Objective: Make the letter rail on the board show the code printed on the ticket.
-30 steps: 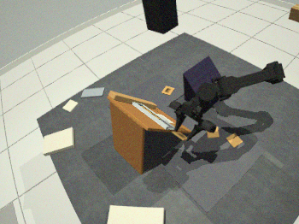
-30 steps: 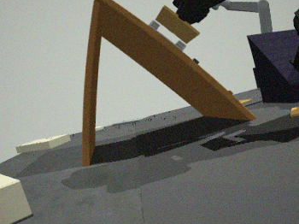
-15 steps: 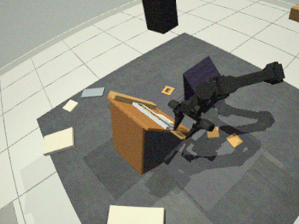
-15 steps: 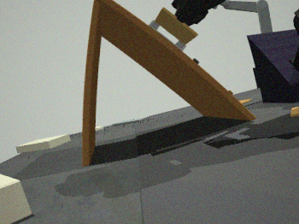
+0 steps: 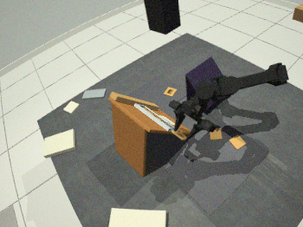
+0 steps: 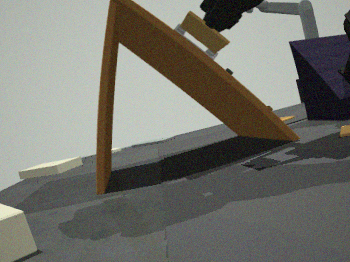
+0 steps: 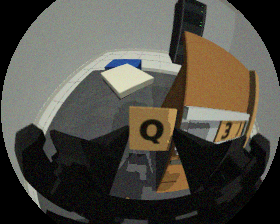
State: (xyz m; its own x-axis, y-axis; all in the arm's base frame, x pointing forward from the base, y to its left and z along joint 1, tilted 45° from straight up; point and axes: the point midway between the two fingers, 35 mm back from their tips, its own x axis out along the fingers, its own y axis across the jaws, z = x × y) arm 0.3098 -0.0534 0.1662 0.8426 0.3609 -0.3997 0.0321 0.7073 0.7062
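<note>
Right now the white ticket is 14 cm to the right of my gripper tip, 8 cm below it and 6 cm behind it. The rest, counted from my gripper tip: cream block (53 cm to the right, 36 cm ahead, 16 cm below); small cream card (72 cm to the right, 18 cm ahead, 17 cm below); grey card (69 cm to the right, 17 cm below, 2 cm ahead).
</note>
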